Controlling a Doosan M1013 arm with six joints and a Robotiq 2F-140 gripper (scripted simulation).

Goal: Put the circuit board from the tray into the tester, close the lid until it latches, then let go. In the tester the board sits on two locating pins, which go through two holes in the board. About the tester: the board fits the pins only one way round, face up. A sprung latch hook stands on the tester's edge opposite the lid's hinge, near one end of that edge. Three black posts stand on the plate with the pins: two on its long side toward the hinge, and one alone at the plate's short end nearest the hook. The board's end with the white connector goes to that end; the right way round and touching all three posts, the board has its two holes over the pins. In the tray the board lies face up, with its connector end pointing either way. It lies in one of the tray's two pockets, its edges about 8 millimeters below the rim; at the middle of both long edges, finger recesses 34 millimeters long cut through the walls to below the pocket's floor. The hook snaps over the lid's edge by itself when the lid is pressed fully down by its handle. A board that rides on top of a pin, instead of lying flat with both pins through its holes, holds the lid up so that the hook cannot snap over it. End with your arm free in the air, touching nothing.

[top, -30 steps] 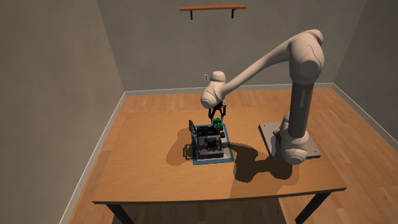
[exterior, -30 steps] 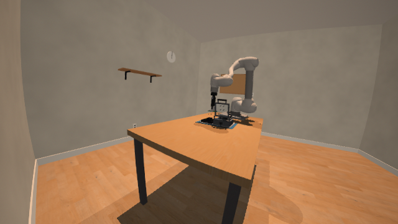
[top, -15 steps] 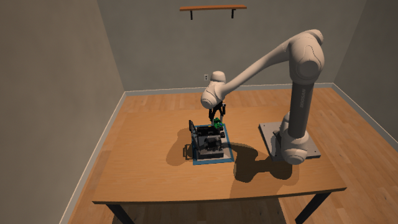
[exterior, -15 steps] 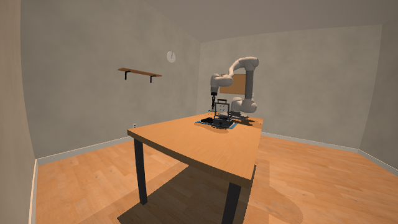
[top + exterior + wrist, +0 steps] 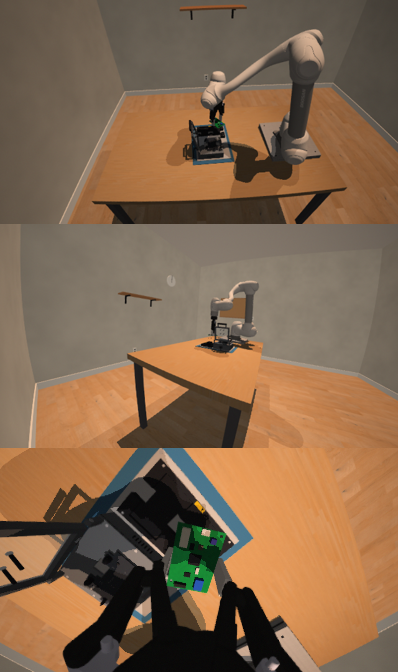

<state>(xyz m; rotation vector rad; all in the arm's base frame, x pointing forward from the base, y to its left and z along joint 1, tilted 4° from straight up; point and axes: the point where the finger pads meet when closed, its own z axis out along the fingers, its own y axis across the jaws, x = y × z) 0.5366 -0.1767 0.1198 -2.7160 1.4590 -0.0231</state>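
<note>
The green circuit board lies 2 cm below my hand. The rest, counted from my hand: dark block 23 cm to the left, 5 cm below; then tester lid 19 cm ahead, 17 cm to the left, 4 cm above.
</note>
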